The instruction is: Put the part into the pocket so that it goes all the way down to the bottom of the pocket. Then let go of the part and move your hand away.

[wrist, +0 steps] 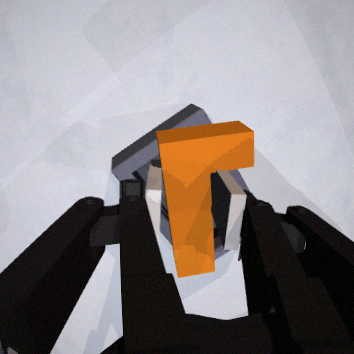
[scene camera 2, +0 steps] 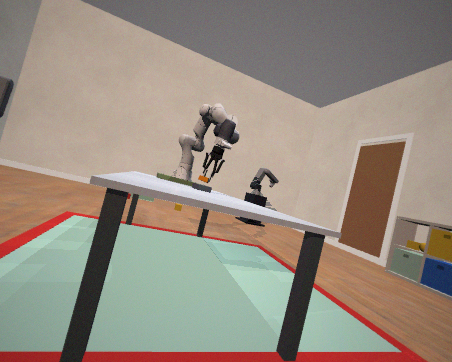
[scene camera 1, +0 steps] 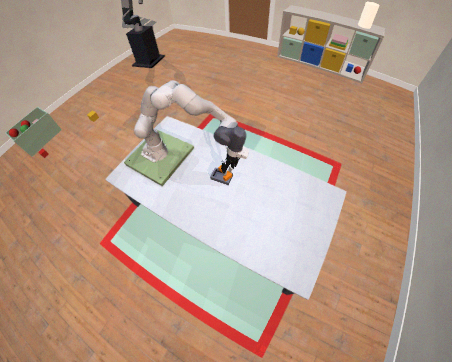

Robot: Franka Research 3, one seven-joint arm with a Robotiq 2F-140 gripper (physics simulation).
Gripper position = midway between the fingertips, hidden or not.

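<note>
From the wrist view I can tell you that my gripper (wrist: 184,181) holds an orange L-shaped block (wrist: 188,154), and my gripper touches nothing else. There's a dark grey pocket (wrist: 132,162) in that view too.
</note>
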